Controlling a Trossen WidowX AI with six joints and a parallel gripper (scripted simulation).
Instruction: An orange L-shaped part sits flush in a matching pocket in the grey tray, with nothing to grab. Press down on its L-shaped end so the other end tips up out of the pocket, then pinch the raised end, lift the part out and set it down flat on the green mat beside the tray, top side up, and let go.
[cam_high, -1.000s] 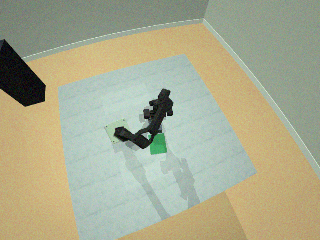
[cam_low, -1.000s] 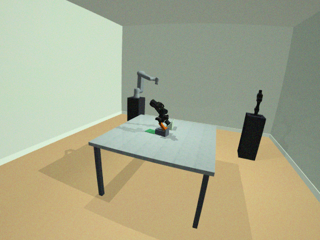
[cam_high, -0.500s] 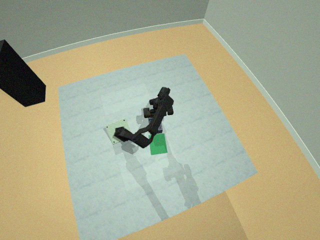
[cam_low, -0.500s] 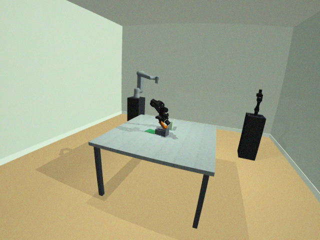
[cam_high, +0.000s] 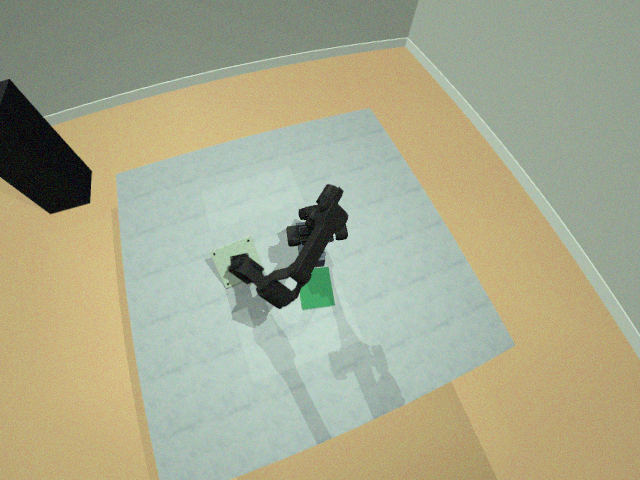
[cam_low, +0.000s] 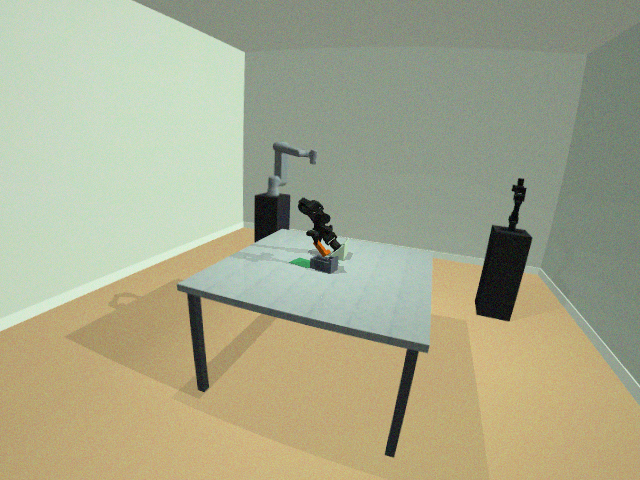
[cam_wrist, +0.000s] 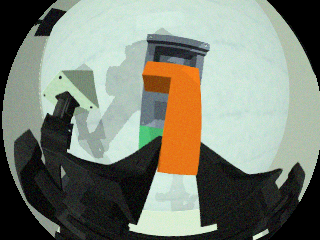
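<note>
My gripper tip is now 30 mm past the green mat, 100 mm to the left of it and 170 mm above it. The rest, counted from my gripper tip: grey tray (50 mm to the left, 160 mm below); then orange L-shaped part (10 mm behind, 40 mm to the left, 30 mm below).
</note>
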